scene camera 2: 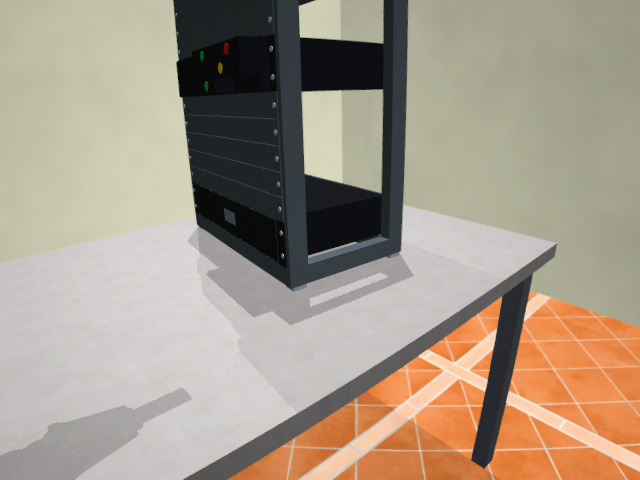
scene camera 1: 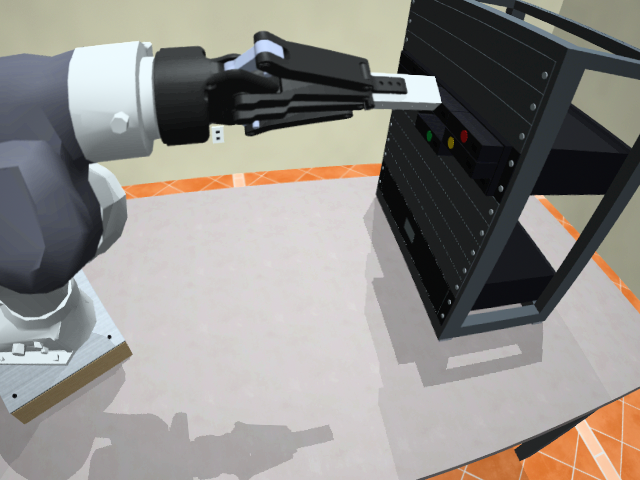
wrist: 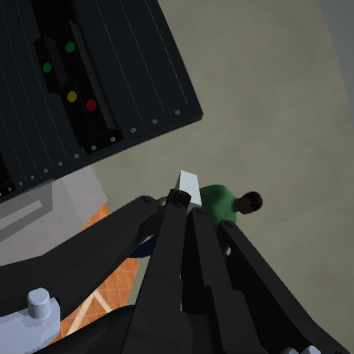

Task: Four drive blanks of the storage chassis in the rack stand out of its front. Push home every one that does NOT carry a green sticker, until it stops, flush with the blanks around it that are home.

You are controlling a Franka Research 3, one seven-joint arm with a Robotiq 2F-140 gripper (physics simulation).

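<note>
My gripper (scene camera 1: pixel 413 93) (wrist: pixel 183 185) is shut and empty, its pale fingertips at the height of the storage chassis, in front of the rack's face. They cover the upper green-stickered blank in scene camera 1. The gripper does not show in scene camera 2. The blank with the red sticker (scene camera 1: pixel 463 136) (scene camera 2: pixel 225 48) (wrist: pixel 91 105) and the blank with the yellow sticker (scene camera 1: pixel 450 142) (scene camera 2: pixel 220 67) (wrist: pixel 72 96) stand out, red above yellow. The upper green-stickered blank (scene camera 2: pixel 201 55) (wrist: pixel 70 47) and lower green-stickered blank (scene camera 1: pixel 429 136) (scene camera 2: pixel 206 86) (wrist: pixel 47 67) also stand out, beside them.
The rack (scene camera 1: pixel 509 206) (scene camera 2: pixel 290 155) stands on the grey table (scene camera 1: pixel 258 289) (scene camera 2: pixel 129 310). Dark filler panels lie above and below the chassis, and another unit (scene camera 1: pixel 409 229) (scene camera 2: pixel 230 215) sits at the bottom. A person in green (wrist: pixel 217 202) shows beyond the fingertips in the wrist view.
</note>
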